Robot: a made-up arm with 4 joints.
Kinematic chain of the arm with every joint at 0, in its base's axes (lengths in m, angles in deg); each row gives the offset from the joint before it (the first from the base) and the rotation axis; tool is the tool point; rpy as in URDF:
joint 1: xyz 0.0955 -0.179 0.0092 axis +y
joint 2: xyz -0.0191 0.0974 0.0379 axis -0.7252 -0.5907 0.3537
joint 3: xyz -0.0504 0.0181 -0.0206 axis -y
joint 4: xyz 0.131 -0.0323 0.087 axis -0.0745 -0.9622 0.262
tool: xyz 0.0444 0.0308 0.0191 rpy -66.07 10.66 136
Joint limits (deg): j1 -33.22..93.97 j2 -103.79..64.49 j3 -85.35..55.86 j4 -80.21..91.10
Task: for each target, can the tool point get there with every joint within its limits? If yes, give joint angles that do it. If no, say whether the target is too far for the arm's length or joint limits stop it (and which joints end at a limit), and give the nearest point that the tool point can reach.
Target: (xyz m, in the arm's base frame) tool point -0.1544 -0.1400 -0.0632
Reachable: no: joint limits stop it (at a limit: joint 1, joint 3) | nearest point -0.0534 -0.1093 -0.0410 | short by 0.108 m
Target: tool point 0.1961 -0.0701 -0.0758
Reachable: yes | joints 37.60 14.61 -35.65 -35.86
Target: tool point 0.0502 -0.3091 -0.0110
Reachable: no: joint limits stop it (at a limit: joint 1, joint 2) | nearest point 0.1019 -0.2384 -0.0356 | short by 0.091 m
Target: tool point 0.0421 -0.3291 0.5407
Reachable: no: too far | nearest point 0.0744 -0.1608 0.2188 | short by 0.365 m
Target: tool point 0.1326 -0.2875 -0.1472
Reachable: no: joint limits stop it (at a limit: joint 1) | nearest point 0.1401 -0.2198 -0.0705 | short by 0.103 m
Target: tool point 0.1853 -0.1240 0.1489
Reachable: yes | joints -1.98 -25.75 21.83 -20.98
